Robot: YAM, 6 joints.
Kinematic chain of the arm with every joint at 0, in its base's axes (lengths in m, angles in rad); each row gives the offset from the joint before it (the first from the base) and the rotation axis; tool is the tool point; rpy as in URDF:
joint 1: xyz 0 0 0.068 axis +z
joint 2: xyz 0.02 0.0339 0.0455 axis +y
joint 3: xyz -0.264 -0.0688 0 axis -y
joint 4: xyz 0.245 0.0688 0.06 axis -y
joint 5: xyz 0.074 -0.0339 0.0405 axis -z
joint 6: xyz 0.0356 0 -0.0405 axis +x
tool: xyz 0 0 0 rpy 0 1.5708 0
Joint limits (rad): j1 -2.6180..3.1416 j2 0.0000..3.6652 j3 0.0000..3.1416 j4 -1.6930..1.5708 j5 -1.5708..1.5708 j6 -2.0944..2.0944
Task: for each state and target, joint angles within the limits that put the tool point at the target. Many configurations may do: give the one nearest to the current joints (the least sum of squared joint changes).
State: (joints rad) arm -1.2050 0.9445 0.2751 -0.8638 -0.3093 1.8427
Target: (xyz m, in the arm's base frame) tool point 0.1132 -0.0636 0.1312
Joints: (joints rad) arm -0.6304 1.0235 0.3634 -0.7595 -0.4457 1.8427
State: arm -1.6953 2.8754 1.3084 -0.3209 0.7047 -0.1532
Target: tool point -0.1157 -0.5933 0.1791
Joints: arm -1.7321 2.6562 2.3020 0.0733 0.5605 -0.1532
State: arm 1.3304 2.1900 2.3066 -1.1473 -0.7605 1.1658
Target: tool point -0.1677 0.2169 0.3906
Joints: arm 2.1367 1.5997 1.8131 -1.5949 -0.7892 1.1658
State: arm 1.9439 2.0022 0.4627 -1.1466 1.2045 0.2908
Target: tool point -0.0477 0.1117 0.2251
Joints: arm 2.2507 1.1569 0.6986 -1.6324 1.1965 0.2908
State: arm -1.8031 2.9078 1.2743 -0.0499 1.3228 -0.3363
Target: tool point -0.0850 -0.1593 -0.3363
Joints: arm -1.8768 3.6141 1.6129 0.0812 1.1903 -0.3363
